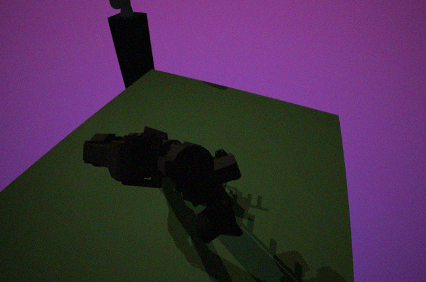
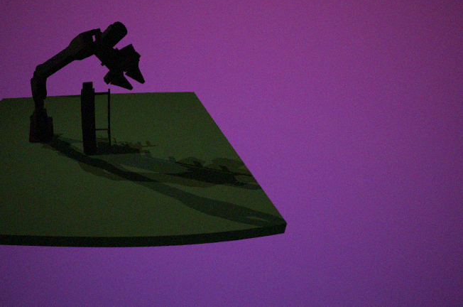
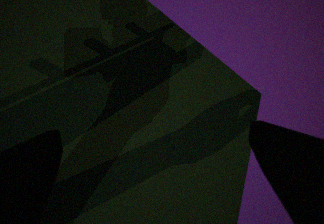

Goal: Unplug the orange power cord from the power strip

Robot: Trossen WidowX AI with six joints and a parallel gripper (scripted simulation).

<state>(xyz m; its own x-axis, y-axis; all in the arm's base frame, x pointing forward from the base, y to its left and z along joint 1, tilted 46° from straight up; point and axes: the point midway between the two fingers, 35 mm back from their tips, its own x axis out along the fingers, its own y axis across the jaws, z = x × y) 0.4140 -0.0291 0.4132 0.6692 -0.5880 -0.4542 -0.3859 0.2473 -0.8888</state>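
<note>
The dark upright post is 180 mm behind my gripper tip, 160 mm below it and 150 mm to the left of it.
</note>
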